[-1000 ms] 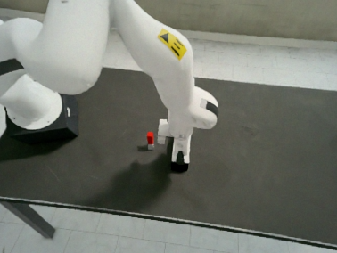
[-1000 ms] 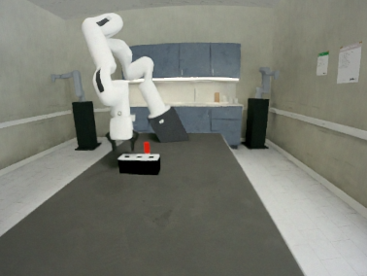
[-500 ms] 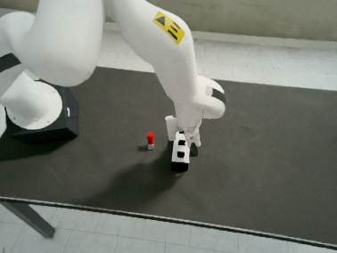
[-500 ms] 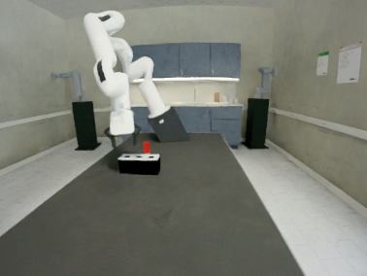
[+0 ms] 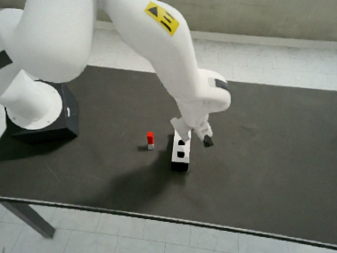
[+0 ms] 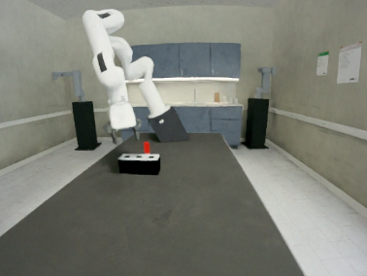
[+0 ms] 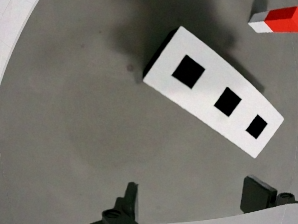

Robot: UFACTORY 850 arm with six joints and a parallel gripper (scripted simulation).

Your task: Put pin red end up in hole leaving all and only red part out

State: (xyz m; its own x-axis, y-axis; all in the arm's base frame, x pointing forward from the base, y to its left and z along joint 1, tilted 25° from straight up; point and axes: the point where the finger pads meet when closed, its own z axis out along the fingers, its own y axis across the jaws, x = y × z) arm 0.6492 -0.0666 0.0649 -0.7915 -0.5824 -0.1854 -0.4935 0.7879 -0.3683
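Right now the pin is 21 cm behind my hand, 10 cm below it and 5 cm to the left of it. From my hand the other things lie so: block (14 cm below, 7 cm behind, 3 cm to the left).
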